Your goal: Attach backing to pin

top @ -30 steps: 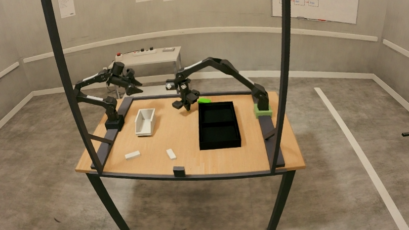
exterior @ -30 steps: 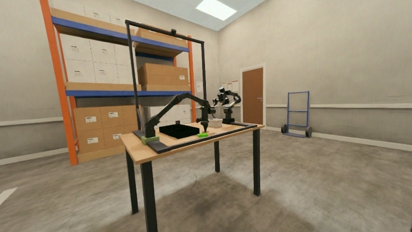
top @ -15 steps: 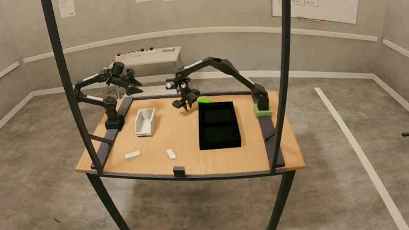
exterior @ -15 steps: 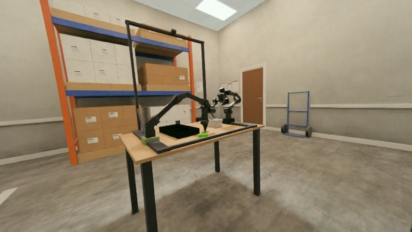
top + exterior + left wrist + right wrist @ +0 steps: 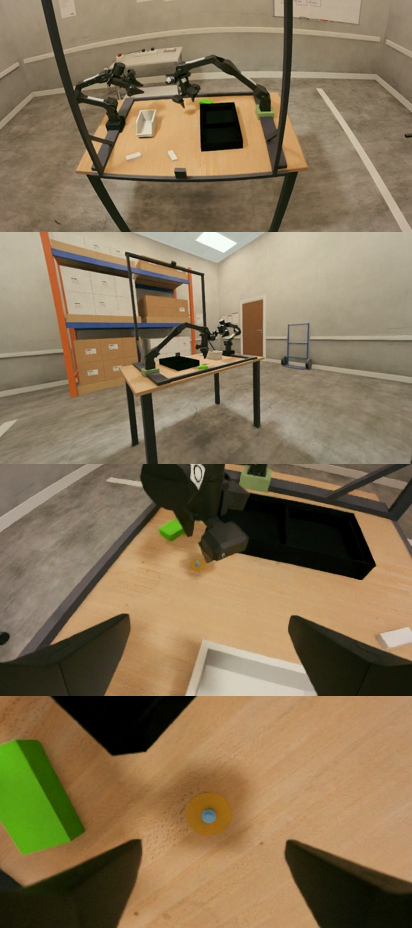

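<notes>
Now: the round pin 7 cm ahead of my left hand, 28 cm to the right of it and 24 cm below it. From my left hand the other things lie so: white bin: 7 cm behind, 2 cm to the right, 20 cm below; then black tray: 12 cm behind, 44 cm to the right, 22 cm below.
</notes>
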